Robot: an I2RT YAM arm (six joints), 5 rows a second.
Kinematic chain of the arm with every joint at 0, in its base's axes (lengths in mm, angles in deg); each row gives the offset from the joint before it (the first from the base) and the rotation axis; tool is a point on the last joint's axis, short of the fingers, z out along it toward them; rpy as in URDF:
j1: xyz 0 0 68 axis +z
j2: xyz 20 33.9 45.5 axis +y
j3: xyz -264 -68.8 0 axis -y
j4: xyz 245 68.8 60 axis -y
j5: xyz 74 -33.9 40.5 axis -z
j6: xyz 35.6 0 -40.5 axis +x
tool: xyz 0 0 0 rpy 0 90 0
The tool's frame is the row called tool.
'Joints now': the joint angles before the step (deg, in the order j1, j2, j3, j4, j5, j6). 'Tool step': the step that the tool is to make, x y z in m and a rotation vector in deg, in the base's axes. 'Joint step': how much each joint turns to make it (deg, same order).
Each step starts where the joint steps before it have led.
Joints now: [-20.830 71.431 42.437 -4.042 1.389 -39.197]
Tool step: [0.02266 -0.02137 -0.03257 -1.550 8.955 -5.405]
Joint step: [-1.577 10.995 3.175 0.174 5.904 -1.496]
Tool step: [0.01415 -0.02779 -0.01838 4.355 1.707 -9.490]
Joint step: [-3.337 8.091 4.388 -0.612 2.287 6.659]
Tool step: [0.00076 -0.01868 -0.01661 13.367 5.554 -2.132]
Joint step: [-3.693 5.807 5.633 -11.414 -8.152 4.678]
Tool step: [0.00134 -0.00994 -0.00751 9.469 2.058 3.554]
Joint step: [-2.292 3.687 3.950 -6.950 -9.072 -1.493]
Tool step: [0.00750 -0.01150 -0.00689 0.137 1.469 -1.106]
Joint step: [-0.878 3.522 2.906 -0.712 0.699 -0.088]
